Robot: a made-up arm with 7 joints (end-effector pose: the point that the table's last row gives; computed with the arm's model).
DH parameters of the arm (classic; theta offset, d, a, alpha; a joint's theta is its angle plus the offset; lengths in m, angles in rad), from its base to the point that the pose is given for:
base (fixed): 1.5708 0.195 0 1.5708
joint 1: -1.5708 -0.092 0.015 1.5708
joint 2: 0 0.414 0.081 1.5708
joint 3: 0 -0.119 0.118 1.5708
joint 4: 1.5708 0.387 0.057 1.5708
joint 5: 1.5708 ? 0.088 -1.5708
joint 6: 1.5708 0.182 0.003 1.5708
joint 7: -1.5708 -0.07 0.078 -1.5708
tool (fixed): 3.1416 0.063 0 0
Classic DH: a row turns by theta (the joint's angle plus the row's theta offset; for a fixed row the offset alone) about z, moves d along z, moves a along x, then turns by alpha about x.
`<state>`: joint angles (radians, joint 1 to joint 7).
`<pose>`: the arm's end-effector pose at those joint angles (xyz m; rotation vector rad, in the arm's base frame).
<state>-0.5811 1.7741 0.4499 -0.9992 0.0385 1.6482 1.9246</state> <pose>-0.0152 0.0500 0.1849 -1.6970 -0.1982 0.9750</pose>
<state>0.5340 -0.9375 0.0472 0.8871 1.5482 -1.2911 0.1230</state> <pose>0.1913 0.1023 -0.2386 -2.0072 1.9617 0.3727</pose>
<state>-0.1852 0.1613 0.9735 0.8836 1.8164 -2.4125 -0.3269</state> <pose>0.3876 -0.2691 0.0266 1.3839 -1.9117 1.0380</pose>
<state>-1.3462 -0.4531 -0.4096 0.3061 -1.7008 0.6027 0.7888</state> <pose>0.2378 0.2376 0.2508 0.0672 2.0846 0.8564</pose>
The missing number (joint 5, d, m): -0.331
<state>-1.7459 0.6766 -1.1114 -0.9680 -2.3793 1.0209 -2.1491</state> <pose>-0.3801 0.0020 0.2322 1.2303 0.1492 1.9997</pose>
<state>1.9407 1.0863 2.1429 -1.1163 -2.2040 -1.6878 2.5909</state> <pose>0.1275 0.8343 -0.4372 -1.8236 0.2187 -1.5096</pose>
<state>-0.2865 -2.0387 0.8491 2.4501 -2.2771 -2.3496 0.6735</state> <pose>-0.7585 -0.3579 -0.0219 0.4816 2.6395 1.0526</pose>
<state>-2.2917 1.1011 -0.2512 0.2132 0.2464 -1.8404 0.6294</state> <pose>-0.1734 0.2644 -0.1186 2.4028 1.3734 0.6055</pose>
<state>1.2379 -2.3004 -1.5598 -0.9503 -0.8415 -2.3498 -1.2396</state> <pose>0.4136 -0.0428 -0.2948 0.1125 -0.3946 1.2476</pose>
